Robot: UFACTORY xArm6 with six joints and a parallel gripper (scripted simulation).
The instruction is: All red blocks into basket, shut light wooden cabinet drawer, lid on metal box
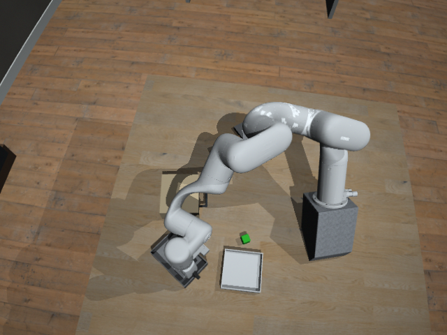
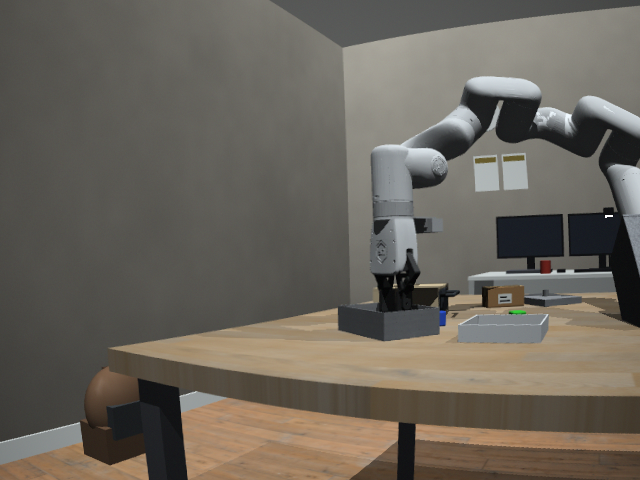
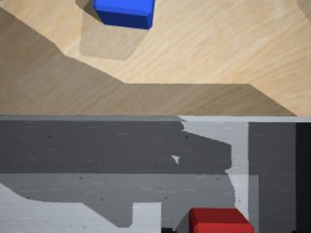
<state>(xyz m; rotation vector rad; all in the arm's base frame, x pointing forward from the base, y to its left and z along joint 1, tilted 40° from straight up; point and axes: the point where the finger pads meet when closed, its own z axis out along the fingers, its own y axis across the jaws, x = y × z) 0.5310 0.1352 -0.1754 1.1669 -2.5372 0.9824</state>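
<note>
The grey metal box is 40 mm below my hand, 30 mm to the right of it and 30 mm ahead of it. Round my hand: white basket: 210 mm behind, 50 mm below, 10 mm to the left; then drawer: 280 mm to the right, 30 mm below, 10 mm ahead; then green block: 220 mm behind, 110 mm to the right, 50 mm below.
</note>
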